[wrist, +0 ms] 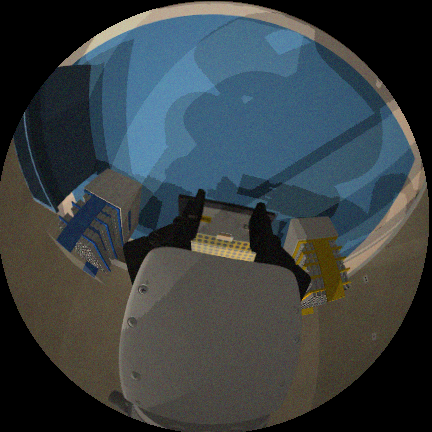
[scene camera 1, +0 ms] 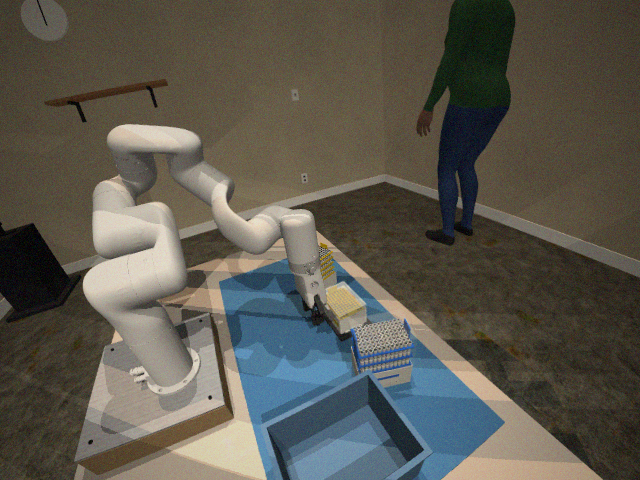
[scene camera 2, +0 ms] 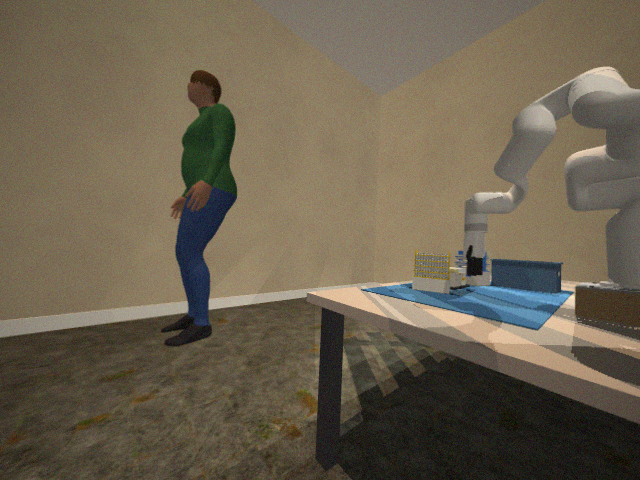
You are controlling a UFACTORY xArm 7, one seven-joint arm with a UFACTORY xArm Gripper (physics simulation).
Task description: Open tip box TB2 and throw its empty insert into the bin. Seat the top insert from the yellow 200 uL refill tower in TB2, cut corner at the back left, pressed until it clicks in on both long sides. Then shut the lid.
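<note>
Tip box TB2 (scene camera 1: pixel 345 305) (wrist: pixel 227 226) is a pale box with a yellow grid showing at its top. It sits in a dark holder (wrist: pixel 188 201); whether its clear lid is fully down cannot be told. My gripper (scene camera 1: pixel 315 315) (scene camera 2: pixel 474 266) (wrist: pixel 228 205) is partly open and empty, at the box's front side. In the wrist view its two black fingers stand apart over the box's front, one toward each side, with a small pale latch between them. The yellow refill tower (scene camera 1: pixel 327 268) (scene camera 2: pixel 432 266) (wrist: pixel 327 265) stands beyond the box. The bin (scene camera 1: pixel 388 409) (scene camera 2: pixel 524 276) (wrist: pixel 65 135) is a blue open tray.
A blue refill tower (scene camera 1: pixel 383 343) (wrist: pixel 95 225) stands between TB2 and the bin, close to the box. All stand on a blue mat (scene camera 1: pixel 289 372) (scene camera 2: pixel 509 307) (wrist: pixel 250 125) on the table. A person in green (scene camera 1: pixel 480 56) (scene camera 2: pixel 209 149) stands on the floor past the table.
</note>
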